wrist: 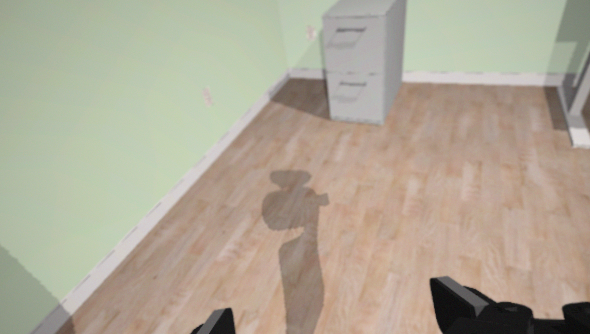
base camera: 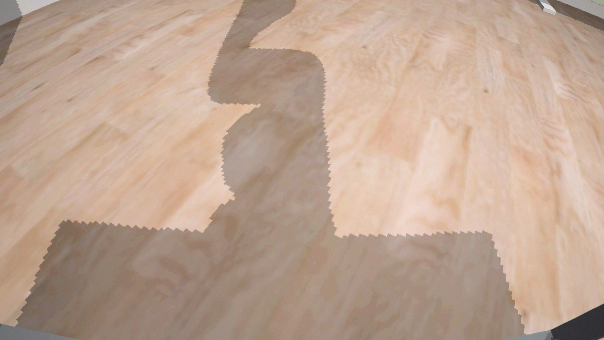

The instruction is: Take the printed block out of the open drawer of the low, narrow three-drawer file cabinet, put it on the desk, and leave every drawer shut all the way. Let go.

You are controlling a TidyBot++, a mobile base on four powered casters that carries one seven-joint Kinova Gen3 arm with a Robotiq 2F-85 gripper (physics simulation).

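Note:
My gripper (wrist: pixel 332 315) is open, with its two black fingers apart at the bottom of the wrist view and no object between them. It is far from the furniture across the room. The low three-drawer file cabinet, its open drawer and the printed block do not show in either view. At the right edge of the wrist view, part of a white leg and foot (wrist: pixel 581 136) shows, perhaps the desk's. A similar white foot (base camera: pixel 548 7) shows at the top right of the base view. No desk top shows.
A grey cabinet (wrist: pixel 354 55) with two shut drawers in view stands at the back by the far wall (wrist: pixel 475 35). A green wall (wrist: pixel 125 60) with a white baseboard runs along the left. The robot's shadow (base camera: pixel 280 150) (wrist: pixel 301 270) lies on the wooden floor (base camera: pixel 425 150) (wrist: pixel 400 225).

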